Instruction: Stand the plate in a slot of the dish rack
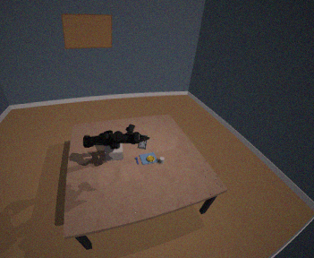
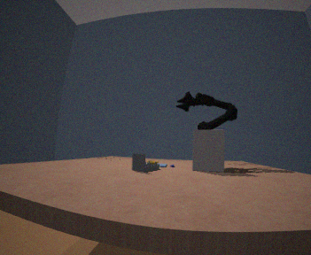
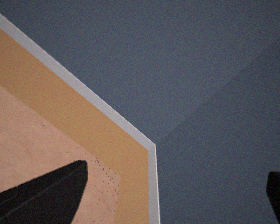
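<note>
My gripper tip is now 45 cm above the yellow plate, 25 cm to the right of it and 9 cm short of it. From my gripper tip the other things lie so: white cylinder 44 cm below, 22 cm to the left, 19 cm ahead; then light blue mat 47 cm below, 27 cm to the left, 7 cm ahead.
</note>
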